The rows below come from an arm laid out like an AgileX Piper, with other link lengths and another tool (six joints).
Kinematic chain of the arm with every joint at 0, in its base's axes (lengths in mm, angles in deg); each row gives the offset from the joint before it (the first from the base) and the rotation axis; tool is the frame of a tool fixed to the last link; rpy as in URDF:
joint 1: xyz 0 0 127.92 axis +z
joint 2: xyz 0 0 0 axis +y
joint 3: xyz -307.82 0 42.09 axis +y
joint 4: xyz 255.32 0 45.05 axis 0.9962 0 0.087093
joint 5: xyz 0 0 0 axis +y
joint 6: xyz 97.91 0 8.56 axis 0.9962 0 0.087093
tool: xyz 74.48 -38 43.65 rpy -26.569 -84.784 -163.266
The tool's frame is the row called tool.
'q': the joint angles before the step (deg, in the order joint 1, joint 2, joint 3, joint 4, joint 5, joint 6). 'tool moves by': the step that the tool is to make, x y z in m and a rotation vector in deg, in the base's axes. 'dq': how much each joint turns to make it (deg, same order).
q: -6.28 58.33 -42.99 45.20 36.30 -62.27
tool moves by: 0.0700 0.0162 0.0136 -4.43 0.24 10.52
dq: -0.01 15.50 -14.36 2.87 5.98 -11.89
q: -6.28 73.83 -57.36 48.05 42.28 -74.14
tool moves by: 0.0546 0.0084 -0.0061 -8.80 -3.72 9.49
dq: 0.01 11.68 -9.84 0.38 1.26 -14.42
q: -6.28 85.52 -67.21 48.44 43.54 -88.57
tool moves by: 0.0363 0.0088 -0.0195 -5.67 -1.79 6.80
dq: 0.56 8.47 -6.25 -0.01 0.47 -9.46
